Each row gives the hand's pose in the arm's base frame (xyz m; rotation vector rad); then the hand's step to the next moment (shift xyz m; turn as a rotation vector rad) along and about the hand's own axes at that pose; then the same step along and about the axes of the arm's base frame.
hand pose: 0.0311 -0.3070 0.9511 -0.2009 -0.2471 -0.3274
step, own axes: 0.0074 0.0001 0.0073 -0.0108 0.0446 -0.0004
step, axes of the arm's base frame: 0.0053 -0.0004 0.0089 0.0054 0.0444 -0.0102
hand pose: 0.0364 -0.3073 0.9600 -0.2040 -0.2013 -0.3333
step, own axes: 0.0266 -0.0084 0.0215 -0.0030 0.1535 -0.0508
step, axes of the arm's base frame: 0.0183 -0.0109 0.0281 0.0581 0.1312 -0.0747
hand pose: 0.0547 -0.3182 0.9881 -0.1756 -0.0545 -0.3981
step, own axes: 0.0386 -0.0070 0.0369 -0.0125 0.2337 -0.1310
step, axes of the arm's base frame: 0.0321 -0.0144 0.0408 0.0821 0.1930 -0.1672
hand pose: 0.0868 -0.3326 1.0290 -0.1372 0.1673 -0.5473
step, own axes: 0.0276 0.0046 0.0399 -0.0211 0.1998 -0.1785
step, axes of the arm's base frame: 0.0333 -0.0073 0.0348 0.0485 0.1649 -0.2066
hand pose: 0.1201 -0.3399 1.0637 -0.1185 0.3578 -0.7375
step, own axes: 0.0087 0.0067 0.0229 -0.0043 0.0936 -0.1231
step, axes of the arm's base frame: 0.0184 -0.0014 0.0174 0.0123 0.0742 -0.1352
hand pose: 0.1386 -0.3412 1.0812 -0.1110 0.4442 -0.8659
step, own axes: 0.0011 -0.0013 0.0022 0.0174 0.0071 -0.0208
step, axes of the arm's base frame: 0.0006 -0.0019 0.0020 0.0061 -0.0068 -0.0265
